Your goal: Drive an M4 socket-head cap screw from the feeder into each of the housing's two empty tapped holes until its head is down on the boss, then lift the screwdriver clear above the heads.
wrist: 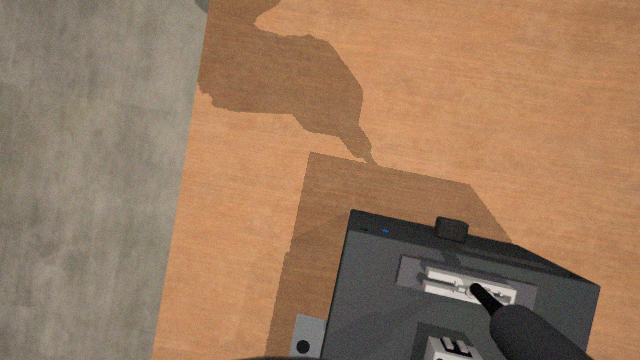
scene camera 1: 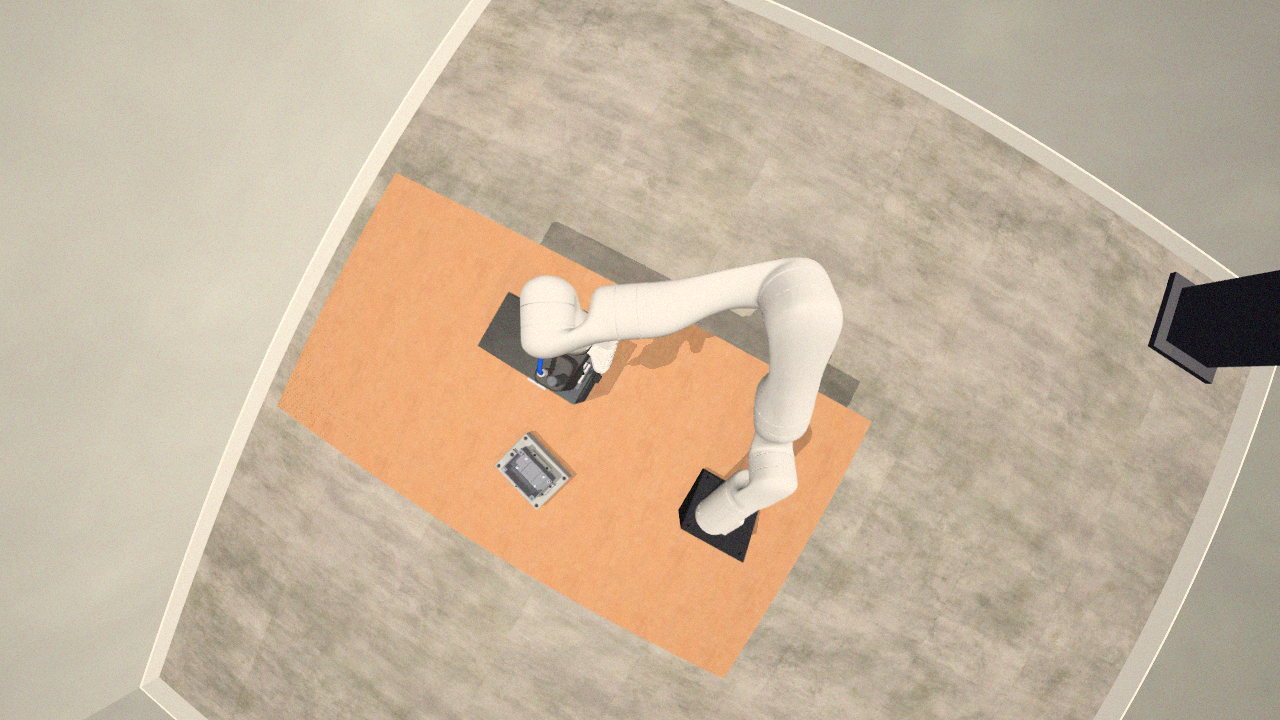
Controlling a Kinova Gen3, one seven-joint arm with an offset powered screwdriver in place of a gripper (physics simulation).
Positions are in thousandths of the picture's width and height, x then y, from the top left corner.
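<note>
There is a dark screw feeder (wrist: 576,857) that I can see. I see a black knob (wrist: 702,638) too.
</note>
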